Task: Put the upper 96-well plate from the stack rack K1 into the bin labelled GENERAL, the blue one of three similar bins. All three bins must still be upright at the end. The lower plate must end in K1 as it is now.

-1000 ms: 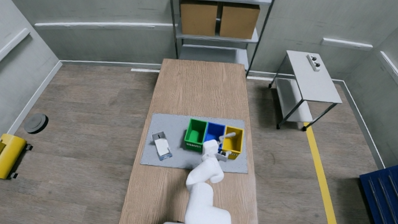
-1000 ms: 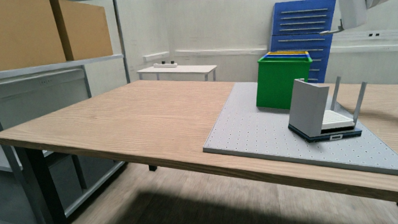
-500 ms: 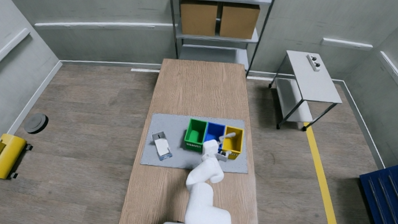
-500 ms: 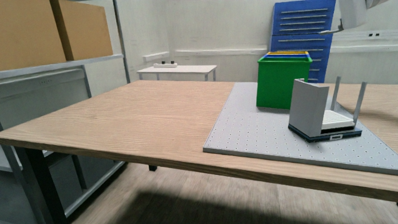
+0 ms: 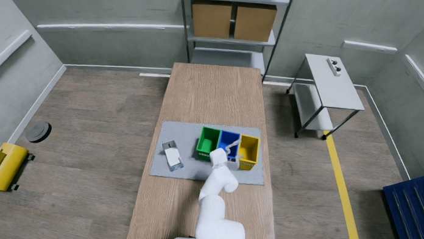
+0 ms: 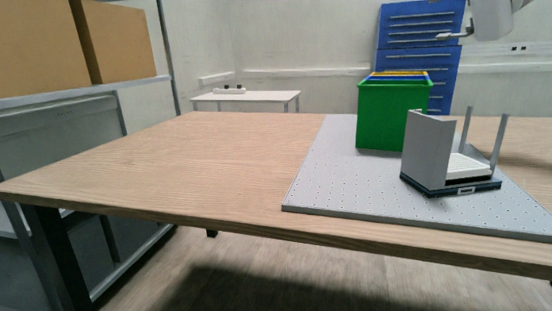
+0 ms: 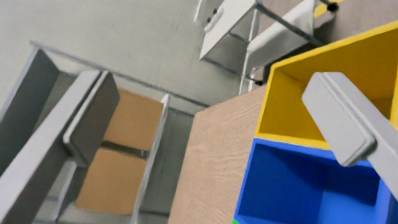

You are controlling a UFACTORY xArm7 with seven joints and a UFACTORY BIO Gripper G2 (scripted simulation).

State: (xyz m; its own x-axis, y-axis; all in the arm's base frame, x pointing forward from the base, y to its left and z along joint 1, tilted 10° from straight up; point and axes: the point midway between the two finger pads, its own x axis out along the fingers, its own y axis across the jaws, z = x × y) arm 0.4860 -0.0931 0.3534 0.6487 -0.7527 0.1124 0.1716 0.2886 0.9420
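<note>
My gripper is now 42 cm to the right of the white 96-well plate, 30 cm above it and 2 cm past it. Round my hand: green bin (25 cm below, 18 cm to the left, 10 cm ahead); yellow bin (25 cm below, 10 cm ahead, 8 cm to the right); blue general bin (25 cm below, 10 cm ahead, 5 cm to the left).
</note>
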